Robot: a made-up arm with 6 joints.
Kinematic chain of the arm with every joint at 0, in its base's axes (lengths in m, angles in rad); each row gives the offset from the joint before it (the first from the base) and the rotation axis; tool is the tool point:
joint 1: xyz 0 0 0.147 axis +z
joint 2: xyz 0 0 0 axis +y
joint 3: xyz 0 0 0.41 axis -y
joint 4: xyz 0 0 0 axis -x
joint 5: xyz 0.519 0 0 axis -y
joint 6: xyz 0 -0.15 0 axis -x
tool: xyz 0 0 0
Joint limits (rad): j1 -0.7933..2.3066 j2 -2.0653..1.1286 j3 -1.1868..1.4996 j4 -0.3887..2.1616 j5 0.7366..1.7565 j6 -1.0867..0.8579
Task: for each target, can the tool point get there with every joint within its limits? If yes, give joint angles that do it. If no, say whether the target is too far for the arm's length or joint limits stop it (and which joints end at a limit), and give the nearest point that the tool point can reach.
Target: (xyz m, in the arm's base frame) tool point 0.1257 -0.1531 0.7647
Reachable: yes | joints 1.9681 -1.2739 -0.3506 1.1836 1.1272 -0.3162
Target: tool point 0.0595 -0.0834 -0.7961
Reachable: no: joint limits stop it (at a limit: joint 1, joint 2) | nearest point 0.1658 -0.1793 -0.2027 | short by 0.610 m
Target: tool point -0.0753 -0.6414 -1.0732
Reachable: no: too far | nearest point -0.0901 -0.7672 -0.3975 | short by 0.687 m
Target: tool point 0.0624 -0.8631 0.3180
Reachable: yes | joints 1.4707 -1.7815 0.8000 0.1502 1.4192 -0.8503
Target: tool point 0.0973 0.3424 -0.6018
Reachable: no: joint limits stop it (at a limit: joint 2) | nearest point 0.0990 0.3482 -0.2177 | short by 0.384 m
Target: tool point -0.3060 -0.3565 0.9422
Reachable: yes | joints 0.5385 -0.7317 1.1440 0.1102 0.8174 0.6074
